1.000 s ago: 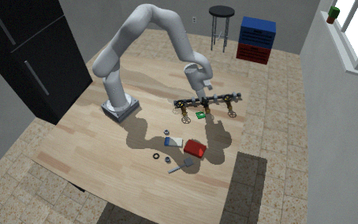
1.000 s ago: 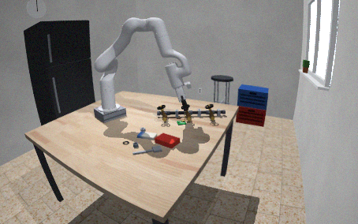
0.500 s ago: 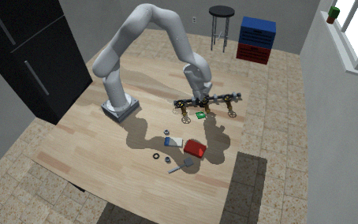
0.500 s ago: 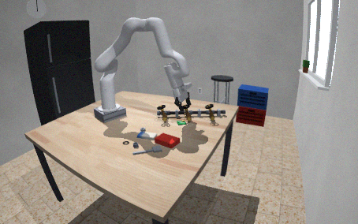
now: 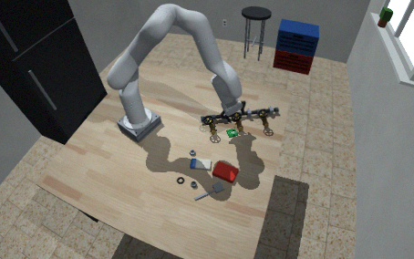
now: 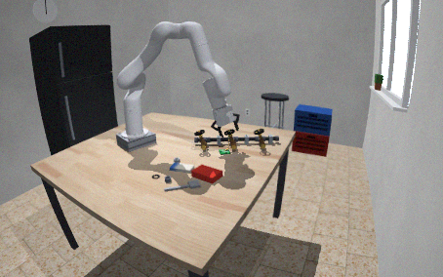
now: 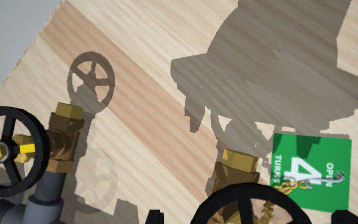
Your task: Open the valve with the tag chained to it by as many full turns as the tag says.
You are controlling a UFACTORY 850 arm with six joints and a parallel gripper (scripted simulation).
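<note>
Now: the green tag 30 mm behind my hand, 50 mm to the right of it and 100 mm below it. From my hand the other things lie so: grey scraper: 60 mm behind, 440 mm to the right, 100 mm below; red box: 10 mm behind, 330 mm to the right, 90 mm below; white block: 150 mm behind, 300 mm to the right, 100 mm below.
</note>
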